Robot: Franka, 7 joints.
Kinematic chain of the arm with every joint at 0, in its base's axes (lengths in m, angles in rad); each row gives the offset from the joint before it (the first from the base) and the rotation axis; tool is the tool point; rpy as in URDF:
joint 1: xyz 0 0 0.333 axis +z
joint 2: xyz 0 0 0 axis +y
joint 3: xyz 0 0 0.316 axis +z
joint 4: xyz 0.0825 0 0 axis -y
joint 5: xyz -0.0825 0 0.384 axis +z
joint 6: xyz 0 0 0 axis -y
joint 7: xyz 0.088 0 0 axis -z
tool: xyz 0 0 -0.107 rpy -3.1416 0 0
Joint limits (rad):
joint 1: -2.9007..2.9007
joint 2: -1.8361..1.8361
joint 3: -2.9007..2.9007
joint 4: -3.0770..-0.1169
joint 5: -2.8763..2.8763
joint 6: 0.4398..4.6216
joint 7: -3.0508..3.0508
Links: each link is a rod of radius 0.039 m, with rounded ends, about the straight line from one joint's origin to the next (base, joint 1, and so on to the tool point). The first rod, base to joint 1, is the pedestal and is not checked.
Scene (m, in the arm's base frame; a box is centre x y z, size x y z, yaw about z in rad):
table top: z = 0
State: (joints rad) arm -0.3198 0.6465 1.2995 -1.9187 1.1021 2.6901 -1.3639
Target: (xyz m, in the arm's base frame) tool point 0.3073 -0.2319 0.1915
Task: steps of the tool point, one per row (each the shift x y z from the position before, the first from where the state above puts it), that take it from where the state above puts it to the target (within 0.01 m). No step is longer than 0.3 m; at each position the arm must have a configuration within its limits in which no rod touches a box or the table.
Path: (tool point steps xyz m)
1: 0.0724 -0.2328 -0.1201
2: -0.0497 -0.2622 -0.0684
3: -0.1711 -0.1900 -0.0228

